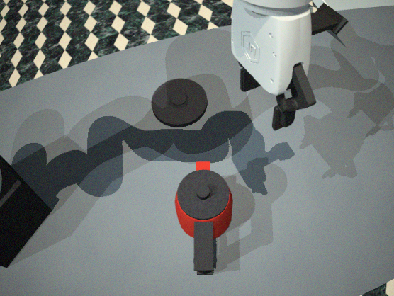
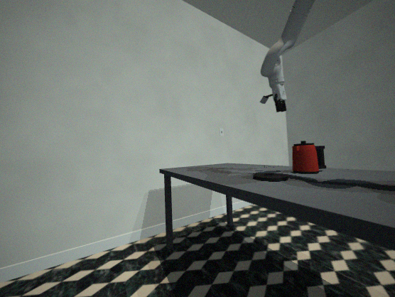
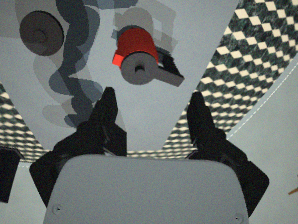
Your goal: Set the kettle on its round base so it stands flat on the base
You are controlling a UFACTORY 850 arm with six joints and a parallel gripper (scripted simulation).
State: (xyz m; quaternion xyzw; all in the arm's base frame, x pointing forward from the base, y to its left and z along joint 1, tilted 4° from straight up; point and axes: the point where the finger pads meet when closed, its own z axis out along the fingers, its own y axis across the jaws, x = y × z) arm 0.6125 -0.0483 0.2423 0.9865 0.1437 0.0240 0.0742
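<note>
The red kettle is 10 cm behind my hand, 7 cm to the right of it and 31 cm below it. Also, from my hand: black round base 11 cm behind, 28 cm to the left, 39 cm below.
</note>
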